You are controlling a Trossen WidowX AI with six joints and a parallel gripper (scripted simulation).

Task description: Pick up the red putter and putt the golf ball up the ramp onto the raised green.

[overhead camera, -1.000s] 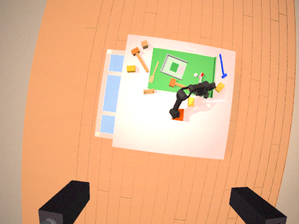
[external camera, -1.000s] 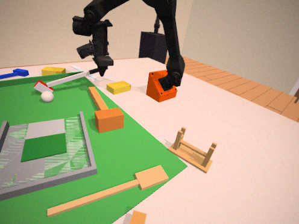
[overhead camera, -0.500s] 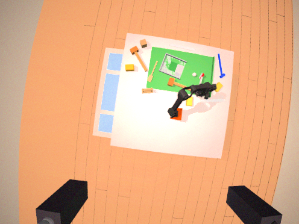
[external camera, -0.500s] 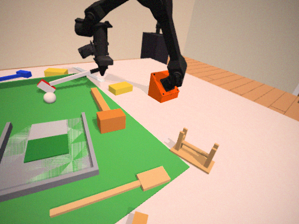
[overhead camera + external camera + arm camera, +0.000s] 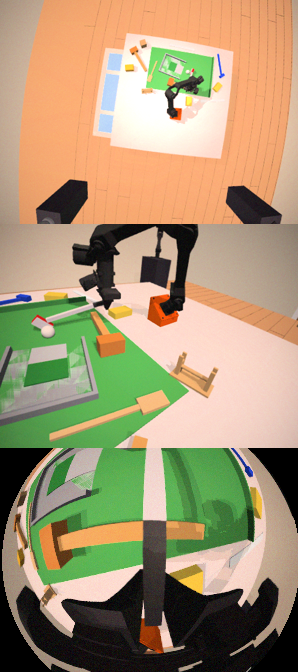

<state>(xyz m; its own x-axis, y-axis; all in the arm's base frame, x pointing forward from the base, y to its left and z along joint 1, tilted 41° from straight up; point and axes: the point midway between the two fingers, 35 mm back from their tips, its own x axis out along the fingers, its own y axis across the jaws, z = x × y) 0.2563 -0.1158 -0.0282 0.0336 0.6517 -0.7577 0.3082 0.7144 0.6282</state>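
My gripper tip is now 11 cm short of the red putter and 3 cm to the left of it. Also, from my gripper tip: white golf ball: 22 cm ahead, 1 cm to the right, 5 cm below; then small wooden rack: 2 cm behind, 41 cm to the left, 4 cm below; then wooden paddle: 17 cm ahead, 37 cm to the left, 7 cm below.
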